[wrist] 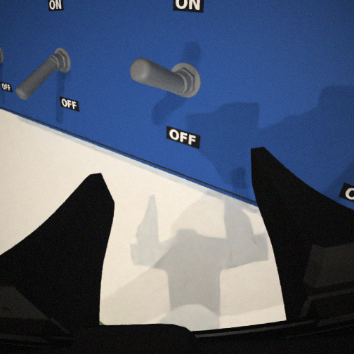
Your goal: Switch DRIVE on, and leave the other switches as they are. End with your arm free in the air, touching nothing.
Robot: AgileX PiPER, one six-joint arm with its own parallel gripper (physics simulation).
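Observation:
The DRIVE switch (161, 78) is the large grey lever at upper centre in the wrist view, on the blue panel (285, 55). Its lever sticks out from the nut to the left and slightly up, away from its OFF label (183, 137). Its ON label (188, 5) is cut by the top edge, and the name plates are out of view. My gripper (176, 177) is open, with its two black fingers wide apart below the lever. Nothing is between the fingers, and they look apart from the lever.
Left of DRIVE, another switch (41, 76) has its lever pointing down and left, towards its OFF label (69, 104). A sliver of a further switch (1, 55) shows at the left edge. Part of a label (349, 193) shows at the right edge. A pale surface (45, 165) lies below the panel, with gripper shadows.

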